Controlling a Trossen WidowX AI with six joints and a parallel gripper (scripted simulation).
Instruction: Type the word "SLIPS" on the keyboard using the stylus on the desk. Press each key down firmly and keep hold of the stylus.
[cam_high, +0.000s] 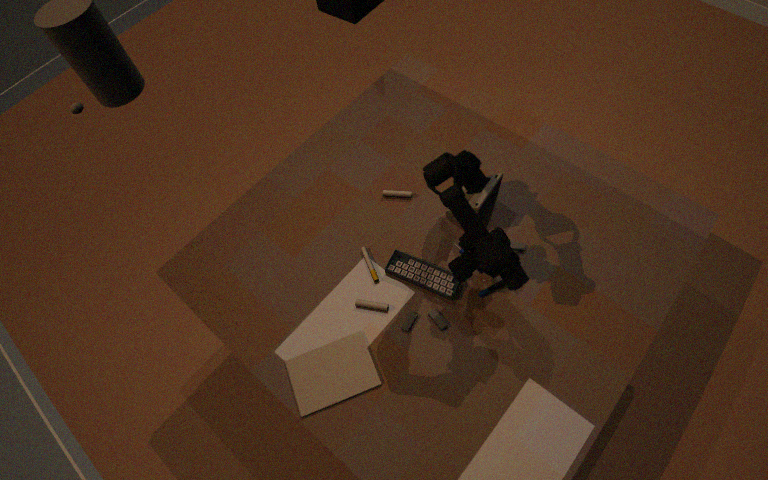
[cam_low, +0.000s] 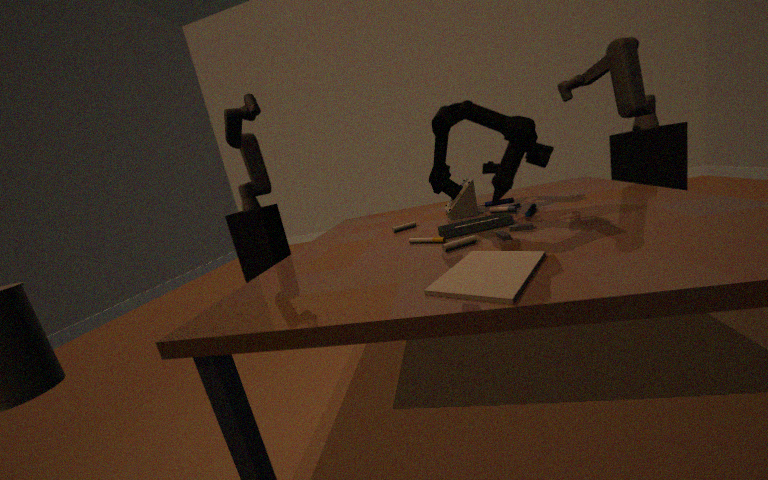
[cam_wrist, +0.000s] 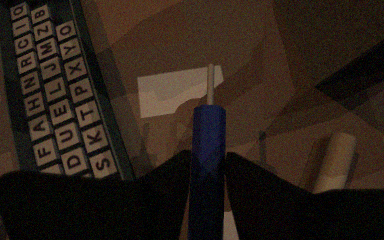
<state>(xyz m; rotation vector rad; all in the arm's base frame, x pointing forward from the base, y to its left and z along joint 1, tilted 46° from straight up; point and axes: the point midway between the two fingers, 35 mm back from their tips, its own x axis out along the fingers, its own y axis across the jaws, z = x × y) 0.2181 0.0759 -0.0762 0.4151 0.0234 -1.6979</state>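
Right now my gripper tip is 1 cm to the left of the blue stylus. Round my gripper tip: blue-tipped pen: 10 cm to the left, 5 cm below, 3 cm ahead; then yellow pencil: 23 cm to the right, 17 cm ahead, 5 cm below; then pale pad: 49 cm ahead, 12 cm to the right, 5 cm below.
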